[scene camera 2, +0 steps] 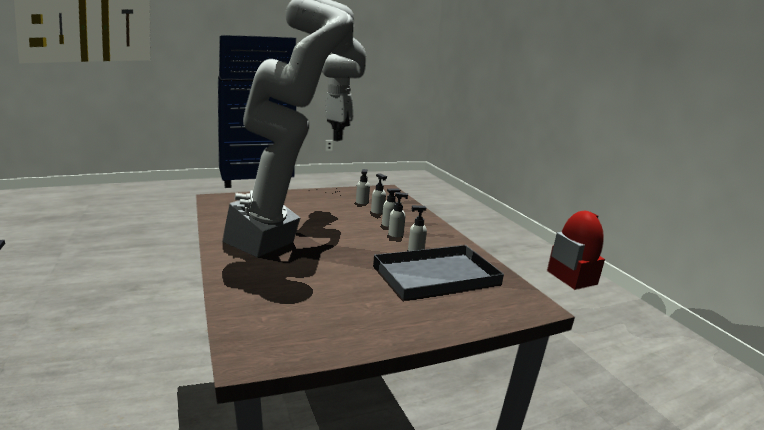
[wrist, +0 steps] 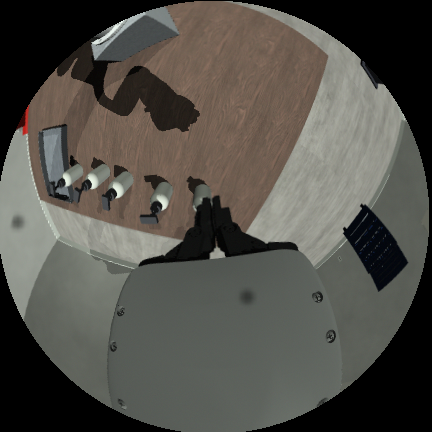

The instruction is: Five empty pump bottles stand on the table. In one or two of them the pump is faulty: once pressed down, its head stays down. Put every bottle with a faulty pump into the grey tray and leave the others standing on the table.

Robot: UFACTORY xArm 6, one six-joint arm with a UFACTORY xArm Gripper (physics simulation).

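Places are measured from the arm's base along level axes (x ahead, y left, z up), in metres.
Pixels of known places: gripper, between the fingertips: (scene camera 2: pixel 337 140) (wrist: pixel 212 208); arm's base, origin of its link: (scene camera 2: pixel 265 210).
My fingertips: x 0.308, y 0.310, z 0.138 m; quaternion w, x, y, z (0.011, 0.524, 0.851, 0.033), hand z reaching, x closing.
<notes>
Ahead of a thing's pixels: the offset from my fingertips to its top centre. Level surfaces: height alone.
Five pale bottles with black pumps stand in a row. My gripper (scene camera 2: pixel 337 137) (wrist: pixel 212 208) is shut and empty, high above the row's far end. The farthest bottle {dx +0.117, dy +0.020, dz -0.123 m} (scene camera 2: pixel 362 193) (wrist: pixel 201 192) has its head low, close to the collar; in the wrist view my fingers hide its head. The second bottle {dx +0.138, dy -0.091, dz -0.108 m} (scene camera 2: pixel 377 201) (wrist: pixel 162 194), the fourth {dx +0.116, dy -0.308, dz -0.108 m} (scene camera 2: pixel 396 223) (wrist: pixel 97 176) and the nearest to the tray {dx +0.126, dy -0.437, dz -0.108 m} (scene camera 2: pixel 417 236) (wrist: pixel 73 175) show raised heads. The middle bottle {dx +0.129, dy -0.220, dz -0.123 m} (scene camera 2: pixel 388 214) (wrist: pixel 121 184) is partly hidden; its head height is hard to tell. The grey tray {dx +0.113, dy -0.598, dz -0.218 m} (scene camera 2: pixel 454 288) (wrist: pixel 64 142) holds no bottle.
The wooden table {dz -0.248 m} (scene camera 2: pixel 320 331) (wrist: pixel 250 100) bears the row near its long edge. The arm's base block (scene camera 2: pixel 261 235) (wrist: pixel 140 40) stands on the opposite side. A red object (scene camera 2: pixel 582 240) is beyond the table, and a dark blue cabinet (scene camera 2: pixel 232 128) (wrist: pixel 377 247) stands behind.
</notes>
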